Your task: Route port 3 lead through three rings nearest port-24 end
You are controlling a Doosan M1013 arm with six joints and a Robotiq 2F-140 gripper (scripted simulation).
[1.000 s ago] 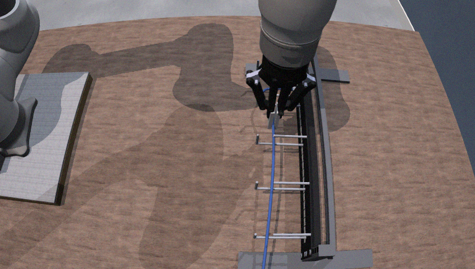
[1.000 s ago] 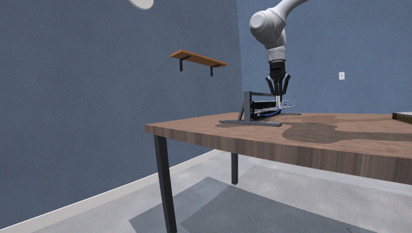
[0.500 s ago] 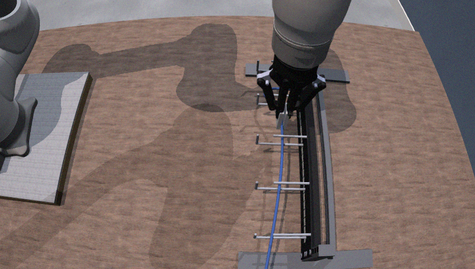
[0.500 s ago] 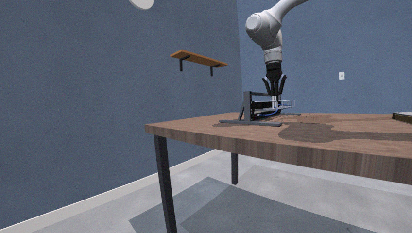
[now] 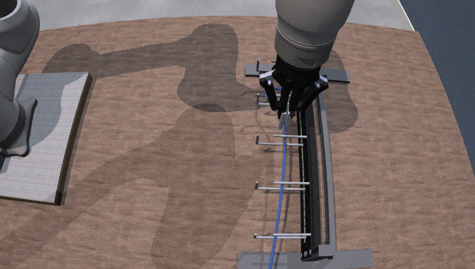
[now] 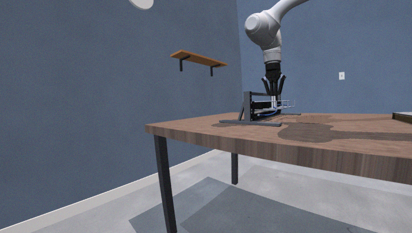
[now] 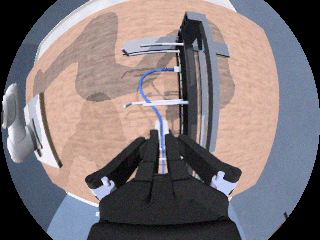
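Now: the rack 5 cm ahead of my hand, 6 cm to the right of it and 2 cm below it.
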